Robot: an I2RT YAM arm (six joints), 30 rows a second.
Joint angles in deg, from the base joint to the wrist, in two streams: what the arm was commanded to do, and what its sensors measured. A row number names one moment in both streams.
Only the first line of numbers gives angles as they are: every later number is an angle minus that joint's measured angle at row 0.
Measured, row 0:
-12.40 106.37 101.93 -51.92 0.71 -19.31
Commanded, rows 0 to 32:
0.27 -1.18 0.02 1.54 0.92 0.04
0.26 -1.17 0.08 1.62 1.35 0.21
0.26 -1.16 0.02 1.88 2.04 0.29
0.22 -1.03 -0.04 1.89 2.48 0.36
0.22 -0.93 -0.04 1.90 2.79 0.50
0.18 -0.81 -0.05 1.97 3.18 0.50
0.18 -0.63 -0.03 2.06 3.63 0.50
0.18 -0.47 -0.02 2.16 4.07 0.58
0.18 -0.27 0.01 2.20 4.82 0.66
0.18 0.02 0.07 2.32 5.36 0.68
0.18 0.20 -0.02 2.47 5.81 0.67
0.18 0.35 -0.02 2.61 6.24 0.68
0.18 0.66 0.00 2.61 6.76 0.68
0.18 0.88 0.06 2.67 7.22 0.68
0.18 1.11 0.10 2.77 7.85 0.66
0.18 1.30 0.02 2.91 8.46 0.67
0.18 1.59 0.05 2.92 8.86 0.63
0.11 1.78 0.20 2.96 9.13 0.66
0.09 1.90 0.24 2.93 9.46 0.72
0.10 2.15 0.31 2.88 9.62 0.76
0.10 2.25 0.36 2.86 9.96 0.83
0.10 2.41 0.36 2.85 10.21 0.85
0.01 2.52 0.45 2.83 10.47 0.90
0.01 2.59 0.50 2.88 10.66 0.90
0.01 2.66 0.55 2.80 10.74 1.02
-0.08 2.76 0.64 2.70 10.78 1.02
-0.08 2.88 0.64 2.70 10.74 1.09
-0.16 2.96 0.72 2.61 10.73 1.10
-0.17 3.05 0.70 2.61 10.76 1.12
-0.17 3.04 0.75 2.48 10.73 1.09
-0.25 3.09 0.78 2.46 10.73 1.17
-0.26 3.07 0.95 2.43 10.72 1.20
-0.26 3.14 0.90 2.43 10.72 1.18
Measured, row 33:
-0.09 2.14 -0.07 1.90 9.88 0.48
